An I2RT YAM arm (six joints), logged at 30 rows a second.
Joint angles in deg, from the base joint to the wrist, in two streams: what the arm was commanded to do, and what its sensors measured. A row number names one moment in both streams.
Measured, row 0: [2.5 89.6 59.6 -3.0 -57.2 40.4]
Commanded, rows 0 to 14: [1.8 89.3 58.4 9.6 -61.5 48.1]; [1.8 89.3 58.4 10.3 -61.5 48.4]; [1.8 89.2 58.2 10.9 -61.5 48.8]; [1.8 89.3 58.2 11.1 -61.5 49.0]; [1.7 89.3 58.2 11.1 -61.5 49.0]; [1.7 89.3 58.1 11.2 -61.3 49.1]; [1.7 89.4 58.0 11.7 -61.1 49.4]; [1.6 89.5 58.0 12.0 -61.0 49.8]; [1.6 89.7 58.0 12.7 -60.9 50.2]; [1.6 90.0 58.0 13.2 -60.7 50.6]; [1.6 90.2 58.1 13.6 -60.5 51.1]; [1.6 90.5 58.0 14.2 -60.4 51.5]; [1.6 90.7 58.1 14.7 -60.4 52.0]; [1.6 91.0 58.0 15.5 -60.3 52.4]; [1.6 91.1 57.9 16.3 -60.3 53.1]
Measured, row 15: [1.8 90.4 58.5 11.1 -59.9 50.8]
